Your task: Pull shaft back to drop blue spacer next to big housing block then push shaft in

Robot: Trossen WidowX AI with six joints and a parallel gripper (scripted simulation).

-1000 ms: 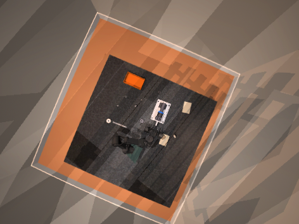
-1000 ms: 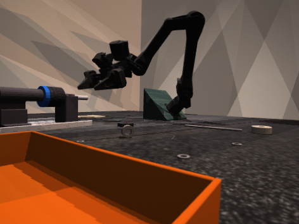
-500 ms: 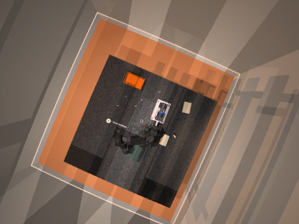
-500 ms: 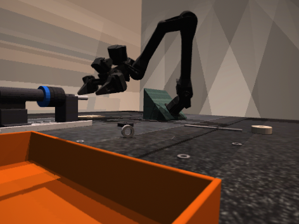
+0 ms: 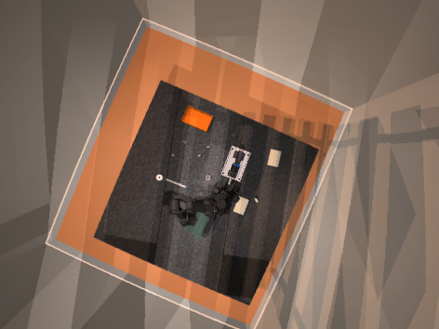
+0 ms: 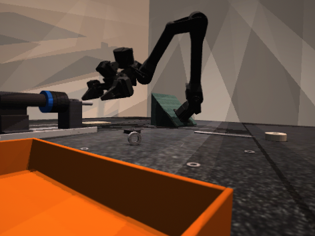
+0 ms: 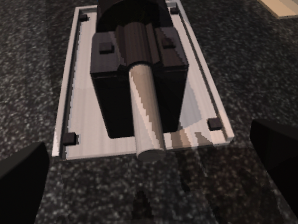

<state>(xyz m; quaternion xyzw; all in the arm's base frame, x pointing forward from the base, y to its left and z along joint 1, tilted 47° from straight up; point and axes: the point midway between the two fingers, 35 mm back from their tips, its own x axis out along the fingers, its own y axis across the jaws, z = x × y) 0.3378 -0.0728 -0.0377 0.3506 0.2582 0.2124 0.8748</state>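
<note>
My gripper tip is 90 mm short of the grey shaft, 20 mm to the right of it and 10 mm above it. Also, from my gripper tip: blue spacer 140 mm ahead, 30 mm to the left, 10 mm below; then orange tray 440 mm to the left, 280 mm ahead, 80 mm below; then white disc 450 mm to the left, 240 mm behind, 80 mm below.
</note>
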